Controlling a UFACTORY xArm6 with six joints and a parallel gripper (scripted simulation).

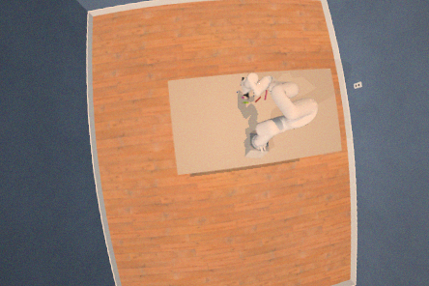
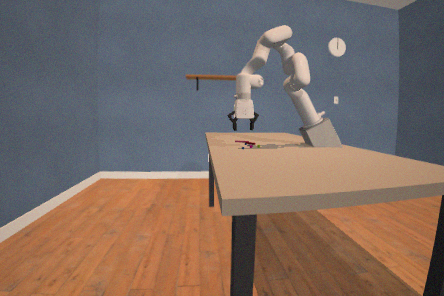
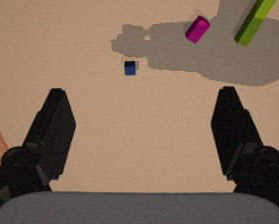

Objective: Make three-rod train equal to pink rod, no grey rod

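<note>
Right now my hand is 80 mm past the red rod, 150 mm to the left of it and 100 mm above it. The rest, counted from my hand: lime rod 100 mm behind, 30 mm to the right, 100 mm below; then grey rod 60 mm behind, 60 mm to the right, 100 mm below; then magenta rod 50 mm behind, 10 mm to the right, 100 mm below.
</note>
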